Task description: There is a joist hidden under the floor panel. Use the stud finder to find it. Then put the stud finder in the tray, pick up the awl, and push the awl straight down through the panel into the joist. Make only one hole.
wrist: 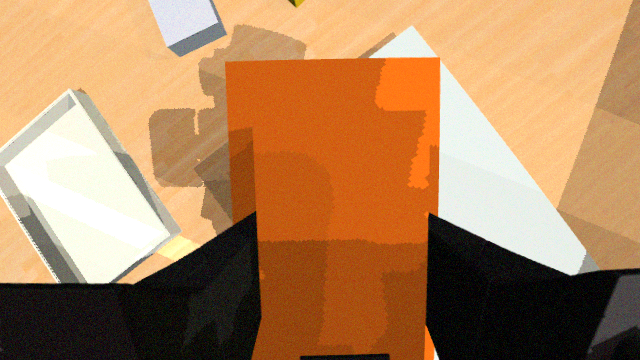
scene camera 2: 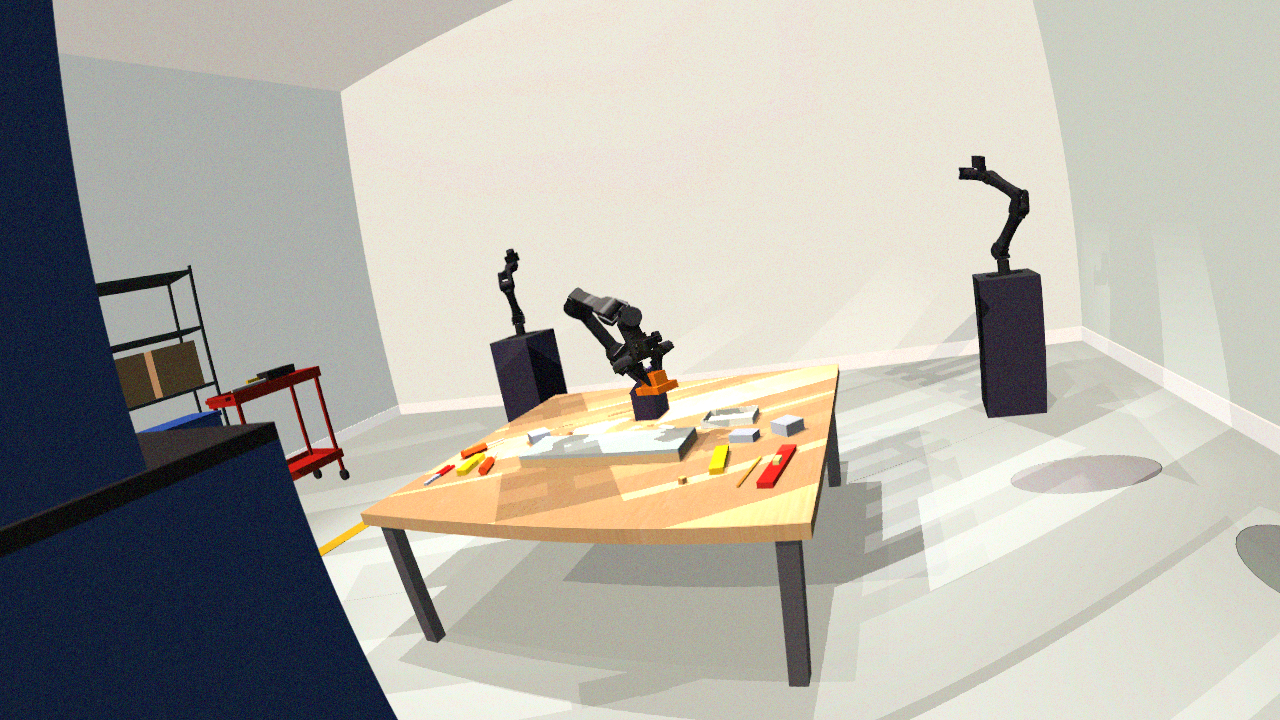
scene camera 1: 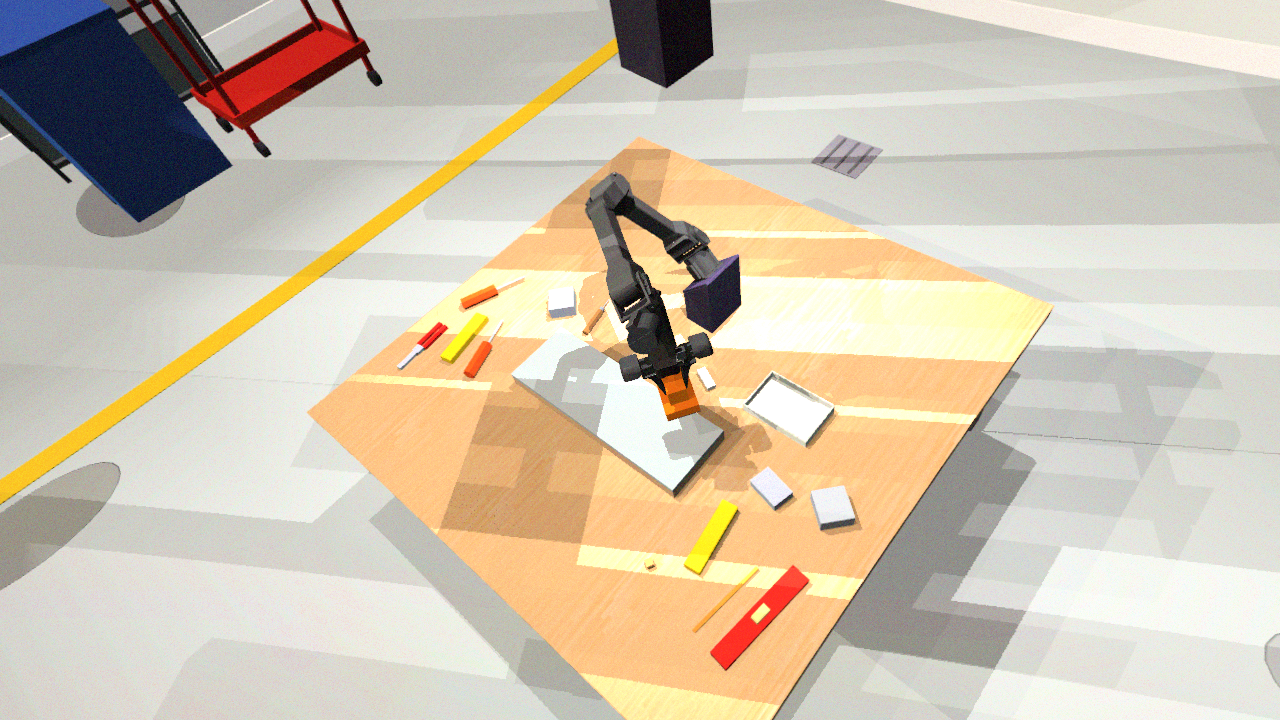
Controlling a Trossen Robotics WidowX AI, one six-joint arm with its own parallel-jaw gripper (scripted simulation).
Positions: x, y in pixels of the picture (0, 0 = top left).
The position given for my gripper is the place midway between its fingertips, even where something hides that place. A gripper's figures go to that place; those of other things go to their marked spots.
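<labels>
There's an orange stud finder (scene camera 1: 680, 401) that's 1.41 m from the lens. My gripper (scene camera 1: 676, 390) is 1.43 m from the lens, and a red level (scene camera 1: 782, 593) is 1.43 m from the lens too. A grey block (scene camera 1: 562, 302) is 1.86 m from the lens, and a yellow bar (scene camera 1: 477, 322) is 1.92 m from the lens. The marked spots on the yellow bar and the red level are 1.04 m apart.
</labels>
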